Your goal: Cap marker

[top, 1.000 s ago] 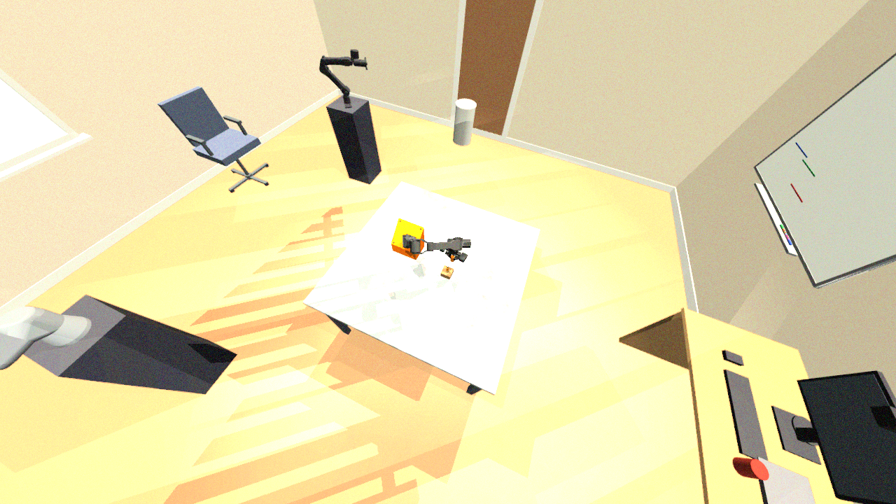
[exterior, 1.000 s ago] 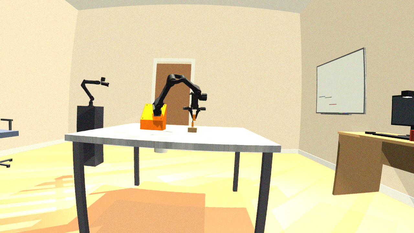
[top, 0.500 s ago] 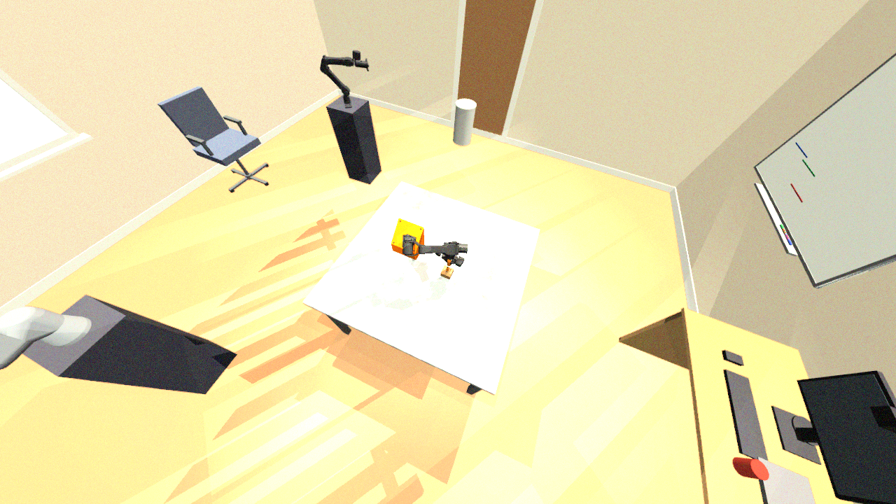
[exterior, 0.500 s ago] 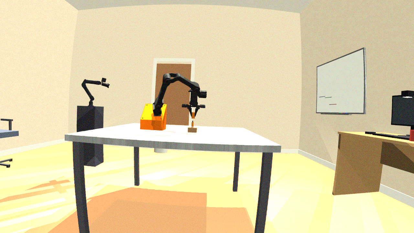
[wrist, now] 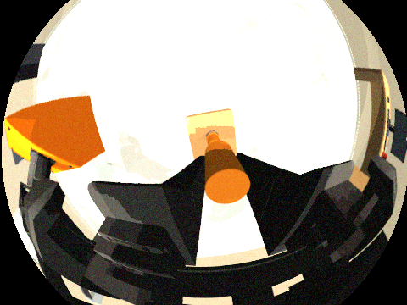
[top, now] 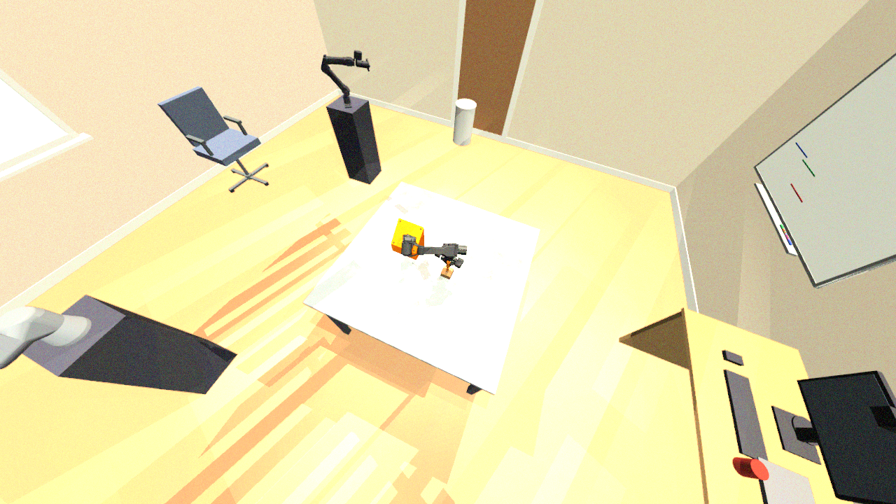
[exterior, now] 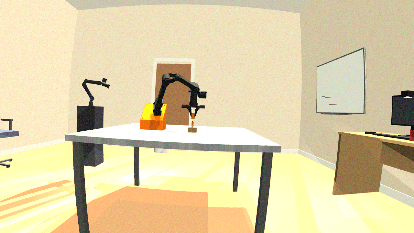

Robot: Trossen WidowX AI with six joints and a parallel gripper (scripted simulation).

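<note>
Now: gripper tip 10 cm above the tan holder block. From my gripper tip the other things lie so: orange cap (1 cm above).
</note>
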